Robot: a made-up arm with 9 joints. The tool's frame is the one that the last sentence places. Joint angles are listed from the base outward.
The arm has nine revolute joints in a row. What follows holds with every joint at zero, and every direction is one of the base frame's.
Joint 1 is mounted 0.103 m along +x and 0.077 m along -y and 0.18 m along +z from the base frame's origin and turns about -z.
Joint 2 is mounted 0.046 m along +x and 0.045 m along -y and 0.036 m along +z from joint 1 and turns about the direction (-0.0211, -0.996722, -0.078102).
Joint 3 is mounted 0.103 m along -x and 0.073 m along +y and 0.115 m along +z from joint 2 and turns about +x.
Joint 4 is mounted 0.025 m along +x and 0.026 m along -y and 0.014 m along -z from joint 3 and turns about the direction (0.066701, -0.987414, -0.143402).
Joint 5 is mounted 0.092 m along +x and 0.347 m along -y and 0.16 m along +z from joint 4 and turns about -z.
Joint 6 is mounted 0.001 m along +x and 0.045 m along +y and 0.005 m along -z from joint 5 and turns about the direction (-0.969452, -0.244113, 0.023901).
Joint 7 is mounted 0.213 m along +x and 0.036 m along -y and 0.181 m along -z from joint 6 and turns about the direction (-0.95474, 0.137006, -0.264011).
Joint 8 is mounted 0.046 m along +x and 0.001 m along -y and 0.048 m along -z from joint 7 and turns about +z.
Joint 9 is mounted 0.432 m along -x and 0.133 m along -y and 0.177 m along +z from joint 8 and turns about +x.
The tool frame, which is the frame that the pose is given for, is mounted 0.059 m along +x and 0.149 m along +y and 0.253 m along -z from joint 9; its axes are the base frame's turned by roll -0.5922, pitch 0.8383 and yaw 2.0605 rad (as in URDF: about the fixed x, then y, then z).
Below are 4 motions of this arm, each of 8 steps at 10 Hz.
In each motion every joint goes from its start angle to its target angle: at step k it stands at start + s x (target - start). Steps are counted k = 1, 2, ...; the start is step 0. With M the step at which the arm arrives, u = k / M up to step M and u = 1 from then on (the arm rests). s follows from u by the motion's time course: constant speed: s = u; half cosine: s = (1 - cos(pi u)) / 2; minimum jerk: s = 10 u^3 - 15 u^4 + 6 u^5.
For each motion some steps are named. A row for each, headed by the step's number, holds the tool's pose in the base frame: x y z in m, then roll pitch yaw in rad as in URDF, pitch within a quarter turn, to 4 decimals.
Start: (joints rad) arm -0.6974 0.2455 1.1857 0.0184 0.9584 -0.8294 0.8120 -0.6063 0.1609
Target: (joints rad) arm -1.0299 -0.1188 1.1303 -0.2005 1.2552 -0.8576 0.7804 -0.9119 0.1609
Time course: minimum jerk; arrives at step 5
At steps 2, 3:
2: 0.3781 0.2863 0.2404 0.6702 -0.1175 1.6922
3: 0.3469 0.3735 0.1130 0.9200 0.1408 1.8318

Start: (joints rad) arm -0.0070 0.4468 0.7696 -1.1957 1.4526 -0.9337 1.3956 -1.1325 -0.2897
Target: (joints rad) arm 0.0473 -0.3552 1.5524 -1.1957 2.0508 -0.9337 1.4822 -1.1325 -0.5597
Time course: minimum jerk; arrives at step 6
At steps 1, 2, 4, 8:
1: 0.3096 0.1791 -0.2306 2.2452 0.5297 2.7502
2: 0.2516 0.2403 -0.2334 2.2765 0.3095 2.7435
4: 0.0885 0.4407 -0.1383 2.4258 -0.4438 2.6563
8: 0.0586 0.5061 -0.0724 2.5241 -0.7181 2.5776

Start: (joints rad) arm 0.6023 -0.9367 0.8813 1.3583 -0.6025 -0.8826 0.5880 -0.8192 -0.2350
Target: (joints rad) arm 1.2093 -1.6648 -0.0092 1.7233 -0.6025 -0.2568 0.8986 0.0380 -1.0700
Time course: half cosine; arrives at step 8
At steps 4, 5, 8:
4: -0.1712 -0.0505 0.1485 0.9477 1.2030 2.0445
5: -0.2990 -0.1677 0.2096 1.6347 0.9749 2.8407
8: -0.4086 -0.3841 0.3590 1.8653 0.4656 -2.9802

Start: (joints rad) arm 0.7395 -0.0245 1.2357 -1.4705 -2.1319 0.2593 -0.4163 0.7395 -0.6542
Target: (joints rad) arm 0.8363 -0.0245 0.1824 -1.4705 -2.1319 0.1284 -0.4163 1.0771 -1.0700
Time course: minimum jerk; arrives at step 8
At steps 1, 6, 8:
1: 0.1848 0.3371 0.1879 2.5404 0.2867 2.2329
6: 0.0830 0.2930 0.1235 -2.9851 0.0547 2.1798
8: 0.0752 0.2896 0.1214 -2.8926 0.0340 2.1472

